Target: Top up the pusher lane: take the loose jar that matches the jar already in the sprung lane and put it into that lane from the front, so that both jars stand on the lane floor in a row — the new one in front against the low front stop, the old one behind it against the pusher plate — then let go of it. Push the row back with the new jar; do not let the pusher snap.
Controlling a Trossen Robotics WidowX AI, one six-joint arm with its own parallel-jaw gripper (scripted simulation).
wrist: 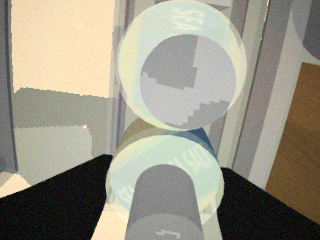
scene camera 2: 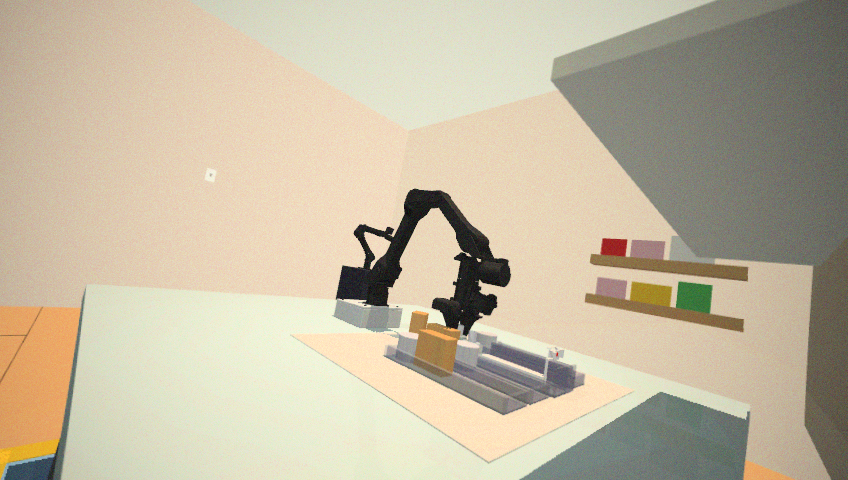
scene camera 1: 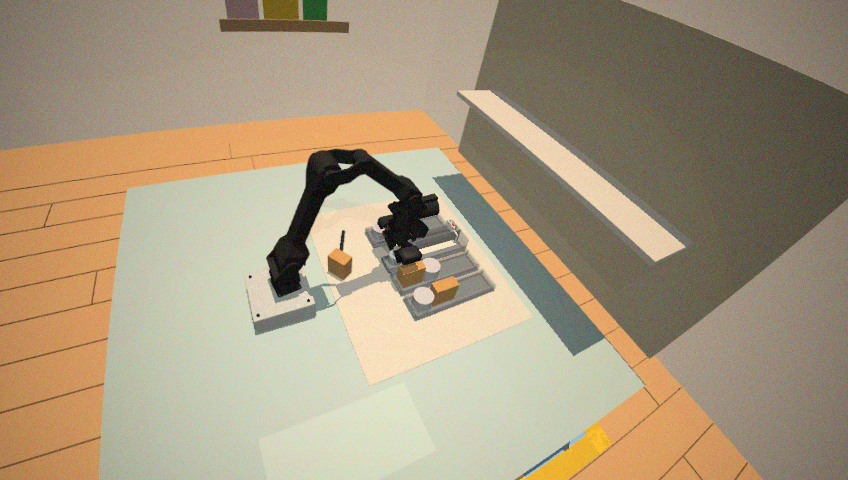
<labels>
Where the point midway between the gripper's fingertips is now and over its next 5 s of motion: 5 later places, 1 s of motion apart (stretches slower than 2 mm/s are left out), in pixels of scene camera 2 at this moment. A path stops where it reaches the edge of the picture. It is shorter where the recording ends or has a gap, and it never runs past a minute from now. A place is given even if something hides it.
My gripper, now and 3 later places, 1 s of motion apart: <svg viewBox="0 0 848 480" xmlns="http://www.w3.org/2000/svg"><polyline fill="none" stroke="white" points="457,340 456,342 454,341 452,332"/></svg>
</labels>
